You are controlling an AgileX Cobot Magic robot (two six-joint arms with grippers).
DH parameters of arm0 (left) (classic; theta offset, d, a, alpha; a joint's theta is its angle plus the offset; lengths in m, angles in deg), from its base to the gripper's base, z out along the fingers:
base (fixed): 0 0 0 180
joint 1: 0 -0.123 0 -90
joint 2: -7.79 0 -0.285 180
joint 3: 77.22 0 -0.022 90
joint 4: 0 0.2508 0 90
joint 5: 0 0 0.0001 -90
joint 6: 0 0.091 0 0
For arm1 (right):
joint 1: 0 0.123 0 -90
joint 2: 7.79 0 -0.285 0
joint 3: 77.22 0 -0.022 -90
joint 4: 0 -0.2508 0 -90
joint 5: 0 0 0.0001 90
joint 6: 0 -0.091 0 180
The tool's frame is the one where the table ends.
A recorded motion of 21 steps. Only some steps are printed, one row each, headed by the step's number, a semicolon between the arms.
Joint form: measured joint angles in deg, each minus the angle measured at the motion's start. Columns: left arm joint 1, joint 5, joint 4, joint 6, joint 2, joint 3; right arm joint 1, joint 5, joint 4, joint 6, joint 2, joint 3.
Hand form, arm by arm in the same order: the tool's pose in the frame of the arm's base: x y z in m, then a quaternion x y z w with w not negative. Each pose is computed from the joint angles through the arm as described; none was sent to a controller.
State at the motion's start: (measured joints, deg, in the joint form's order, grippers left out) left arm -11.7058 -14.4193 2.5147 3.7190 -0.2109 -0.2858; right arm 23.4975 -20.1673 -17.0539 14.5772 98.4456 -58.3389
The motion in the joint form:
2: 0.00 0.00 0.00 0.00 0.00 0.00; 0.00 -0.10 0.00 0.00 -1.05 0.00
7: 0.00 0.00 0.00 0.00 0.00 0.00; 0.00 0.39 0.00 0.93 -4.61 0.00
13: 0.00 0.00 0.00 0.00 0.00 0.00; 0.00 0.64 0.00 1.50 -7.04 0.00
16: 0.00 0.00 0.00 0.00 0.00 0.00; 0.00 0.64 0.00 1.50 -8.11 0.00
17: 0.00 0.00 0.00 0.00 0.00 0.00; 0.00 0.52 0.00 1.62 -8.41 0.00
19: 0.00 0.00 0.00 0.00 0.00 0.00; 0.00 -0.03 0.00 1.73 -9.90 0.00
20: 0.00 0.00 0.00 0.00 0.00 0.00; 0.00 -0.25 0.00 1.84 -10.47 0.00
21: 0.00 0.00 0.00 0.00 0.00 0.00; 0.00 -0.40 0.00 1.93 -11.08 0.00
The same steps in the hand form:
2: 0.0541 0.0122 0.1919 -0.04045 0.76126 0.10458 0.63868; 0.3159 0.1475 0.2029 -0.19678 0.92800 0.11477 0.29483
7: 0.0541 0.0122 0.1919 -0.04045 0.76126 0.10458 0.63868; 0.3114 0.1452 0.2249 -0.20289 0.91490 0.11776 0.32853
13: 0.0541 0.0122 0.1919 -0.04045 0.76126 0.10458 0.63868; 0.3074 0.1434 0.2396 -0.20640 0.90563 0.11968 0.35059
16: 0.0541 0.0122 0.1919 -0.04045 0.76126 0.10458 0.63868; 0.3054 0.1425 0.2459 -0.20611 0.90214 0.12128 0.35909
17: 0.0541 0.0122 0.1919 -0.04045 0.76126 0.10458 0.63868; 0.3046 0.1423 0.2476 -0.20720 0.90126 0.12140 0.36063
19: 0.0541 0.0122 0.1919 -0.04045 0.76126 0.10458 0.63868; 0.3009 0.1409 0.2557 -0.20869 0.89760 0.12348 0.36813
20: 0.0541 0.0122 0.1919 -0.04045 0.76126 0.10458 0.63868; 0.2994 0.1404 0.2587 -0.20981 0.89608 0.12405 0.37099
21: 0.0541 0.0122 0.1919 -0.04045 0.76126 0.10458 0.63868; 0.2979 0.1398 0.2621 -0.21062 0.89425 0.12470 0.37470

